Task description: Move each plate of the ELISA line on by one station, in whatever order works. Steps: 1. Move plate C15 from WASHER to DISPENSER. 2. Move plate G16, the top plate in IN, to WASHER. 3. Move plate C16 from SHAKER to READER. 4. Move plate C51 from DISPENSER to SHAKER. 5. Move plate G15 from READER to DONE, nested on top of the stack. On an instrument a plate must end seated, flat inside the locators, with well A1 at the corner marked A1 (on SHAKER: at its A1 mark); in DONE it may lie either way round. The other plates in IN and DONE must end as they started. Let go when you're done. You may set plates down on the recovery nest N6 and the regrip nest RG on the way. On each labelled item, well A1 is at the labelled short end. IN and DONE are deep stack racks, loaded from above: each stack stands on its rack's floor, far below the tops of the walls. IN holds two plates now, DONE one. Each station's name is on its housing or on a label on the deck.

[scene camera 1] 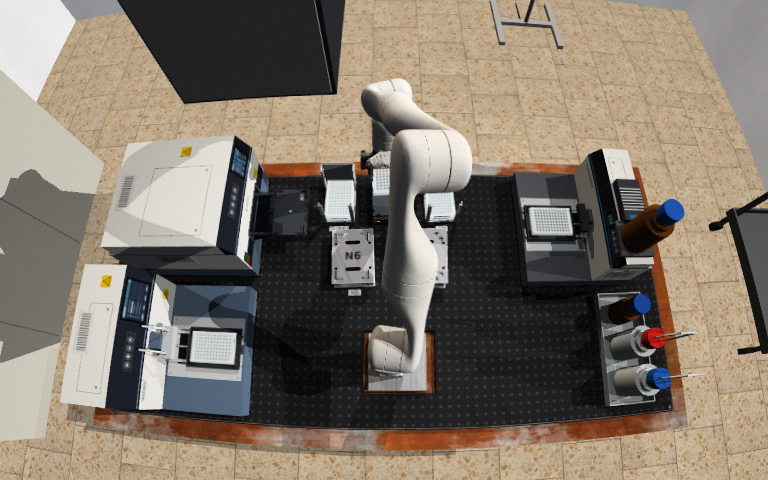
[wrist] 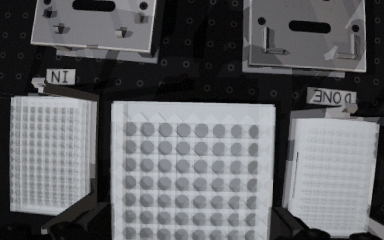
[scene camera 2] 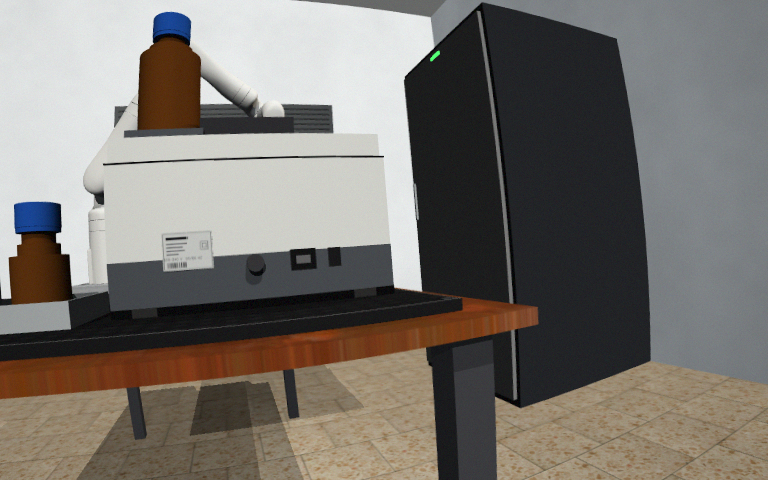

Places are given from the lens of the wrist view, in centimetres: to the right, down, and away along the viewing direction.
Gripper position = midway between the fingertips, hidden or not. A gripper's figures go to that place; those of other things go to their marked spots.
my gripper point(wrist: 190, 223): 0, 6, 15
white well plate point(wrist: 180, 131): -1, 1, 16
